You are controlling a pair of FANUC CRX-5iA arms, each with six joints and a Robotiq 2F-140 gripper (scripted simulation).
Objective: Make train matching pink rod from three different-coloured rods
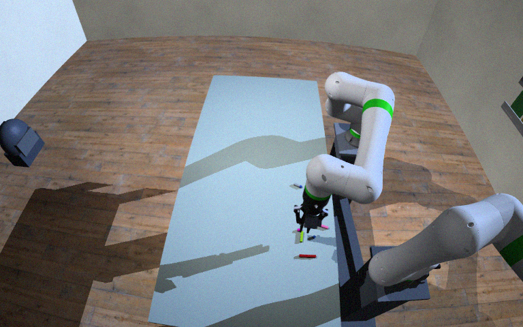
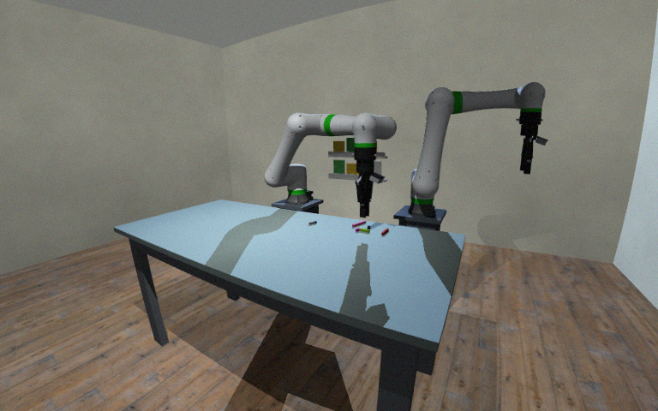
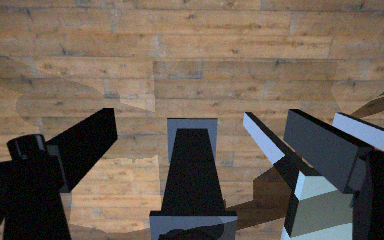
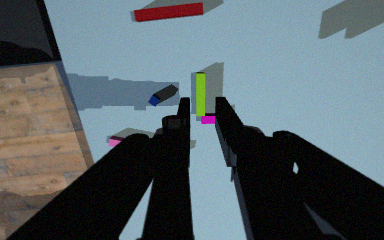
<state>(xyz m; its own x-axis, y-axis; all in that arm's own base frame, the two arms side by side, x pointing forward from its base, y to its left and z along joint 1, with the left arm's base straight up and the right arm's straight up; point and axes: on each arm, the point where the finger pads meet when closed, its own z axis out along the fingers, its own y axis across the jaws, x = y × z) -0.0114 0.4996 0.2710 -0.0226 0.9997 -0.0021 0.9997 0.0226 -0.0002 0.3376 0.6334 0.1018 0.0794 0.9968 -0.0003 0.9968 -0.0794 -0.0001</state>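
Observation:
The lime rod lies 10 cm below my right hand. From my right hand the other things lie so: red rod 10 cm below, 9 cm to the left, 1 cm behind; pink rod 10 cm below, 8 cm behind, 5 cm to the right; magenta rod 10 cm below, 3 cm to the right, 1 cm ahead.

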